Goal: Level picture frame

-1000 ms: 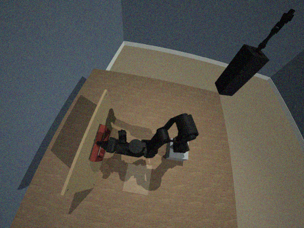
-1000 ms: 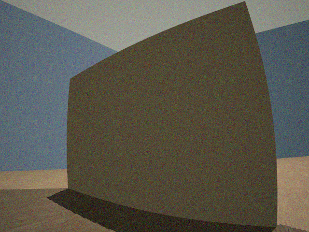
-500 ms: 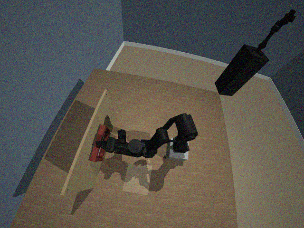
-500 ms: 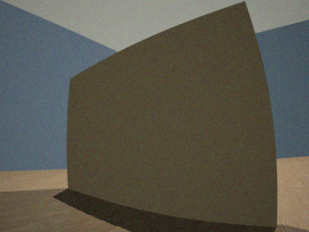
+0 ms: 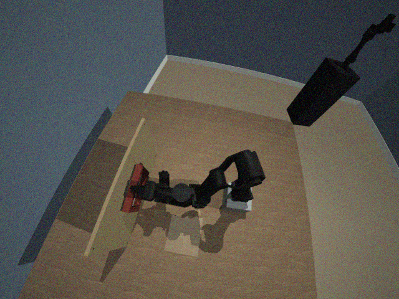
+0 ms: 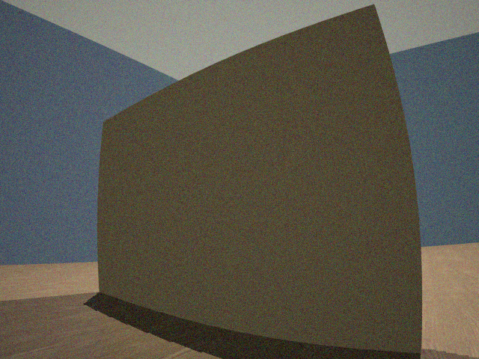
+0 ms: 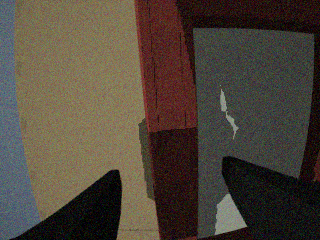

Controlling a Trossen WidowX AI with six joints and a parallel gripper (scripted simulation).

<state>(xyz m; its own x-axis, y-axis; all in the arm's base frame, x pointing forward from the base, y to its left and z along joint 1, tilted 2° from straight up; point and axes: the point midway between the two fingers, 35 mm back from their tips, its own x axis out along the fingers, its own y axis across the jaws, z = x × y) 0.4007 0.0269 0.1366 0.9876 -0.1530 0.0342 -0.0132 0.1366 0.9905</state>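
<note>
Right now the red picture frame is 10 mm ahead of my gripper tip, 10 mm to the right of it and 50 mm below it. From my gripper tip the other things lie so: wall panel (20 mm ahead, 20 mm to the right, 60 mm below).
</note>
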